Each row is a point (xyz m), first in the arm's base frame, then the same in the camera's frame.
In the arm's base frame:
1: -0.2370 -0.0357 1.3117
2: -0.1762 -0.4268 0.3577
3: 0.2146 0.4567 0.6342
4: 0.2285 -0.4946 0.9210
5: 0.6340 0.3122 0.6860
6: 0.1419 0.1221 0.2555
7: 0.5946 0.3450 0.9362
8: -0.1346 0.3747 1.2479
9: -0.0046 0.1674 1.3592
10: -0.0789 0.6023 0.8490
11: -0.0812 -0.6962 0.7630
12: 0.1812 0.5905 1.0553
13: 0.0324 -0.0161 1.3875
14: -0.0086 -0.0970 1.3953
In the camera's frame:
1: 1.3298 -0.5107 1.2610
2: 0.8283 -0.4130 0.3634
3: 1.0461 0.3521 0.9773
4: 1.5055 -0.4056 0.5275
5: 1.4066 0.4939 0.7550
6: 0.8290 0.2050 0.5393
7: 1.5408 0.4048 0.9532
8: 1.2464 -0.1374 1.4523
9: 1.4664 -0.2405 1.3373
10: 0.9525 0.1962 1.3243
11: 1.2407 -0.6843 0.4103
12: 1.2734 0.2777 1.3503
13: 1.5601 -0.3558 1.2200
14: 1.5591 -0.4407 1.1872

